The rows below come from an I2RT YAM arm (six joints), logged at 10 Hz.
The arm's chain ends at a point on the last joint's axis. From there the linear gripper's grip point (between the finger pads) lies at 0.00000 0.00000 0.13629 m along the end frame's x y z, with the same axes.
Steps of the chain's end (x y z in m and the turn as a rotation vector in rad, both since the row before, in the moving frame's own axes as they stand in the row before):
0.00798, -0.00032, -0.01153, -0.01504, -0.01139, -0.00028
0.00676, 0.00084, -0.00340, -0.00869, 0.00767, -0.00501
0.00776, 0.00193, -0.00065, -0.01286, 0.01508, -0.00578
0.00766, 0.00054, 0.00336, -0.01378, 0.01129, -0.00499
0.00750, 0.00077, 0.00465, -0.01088, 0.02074, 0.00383
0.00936, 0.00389, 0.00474, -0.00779, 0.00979, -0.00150
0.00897, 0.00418, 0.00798, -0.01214, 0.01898, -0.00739
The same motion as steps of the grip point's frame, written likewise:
0.00643, 0.00173, -0.01155, -0.01504, -0.01139, -0.00028
0.00781, 0.00202, -0.00341, -0.00869, 0.00767, -0.00501
0.00982, 0.00368, -0.00068, -0.01286, 0.01508, -0.00578
0.00920, 0.00241, 0.00334, -0.01378, 0.01129, -0.00499
0.01032, 0.00226, 0.00461, -0.01088, 0.02074, 0.00383
0.01070, 0.00495, 0.00473, -0.00779, 0.00979, -0.00150
0.01156, 0.00582, 0.00795, -0.01214, 0.01898, -0.00739

